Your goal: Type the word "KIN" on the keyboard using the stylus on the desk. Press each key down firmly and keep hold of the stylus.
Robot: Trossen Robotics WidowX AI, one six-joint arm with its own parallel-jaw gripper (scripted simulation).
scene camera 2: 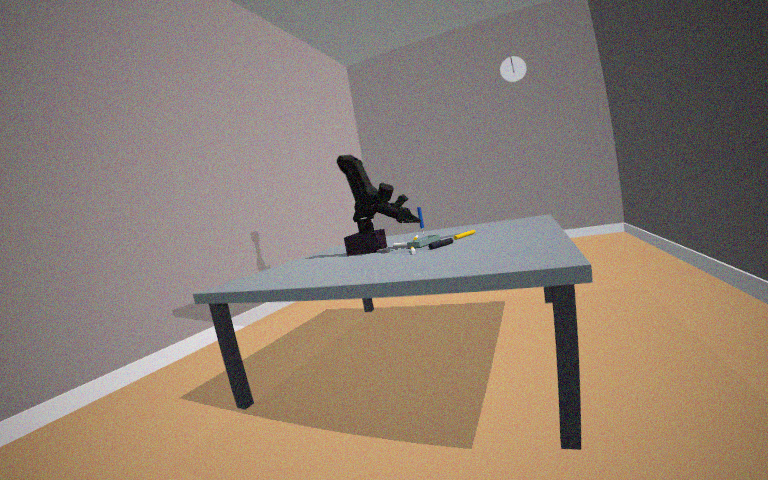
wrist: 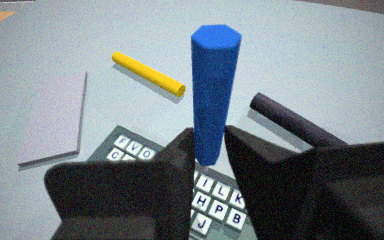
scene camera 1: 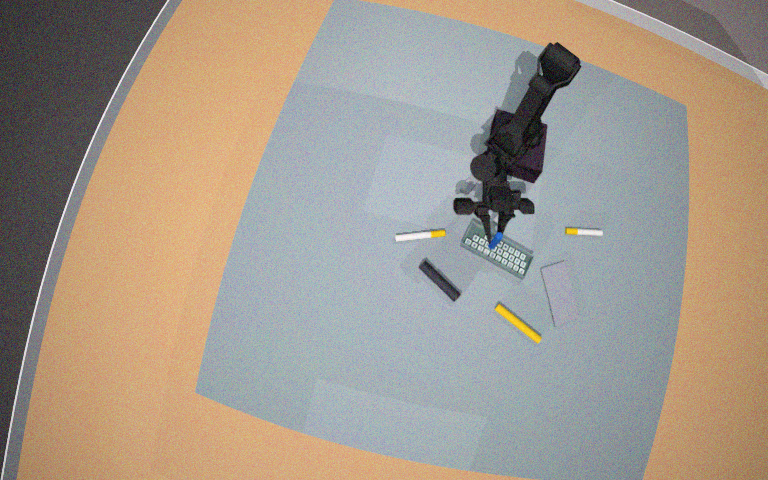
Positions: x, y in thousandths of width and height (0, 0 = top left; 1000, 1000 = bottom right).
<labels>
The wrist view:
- my gripper: 543, 556
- blue stylus: 559, 202
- dark rod: 767, 515
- yellow rod: 426, 340
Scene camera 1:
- my gripper: 643, 505
</labels>
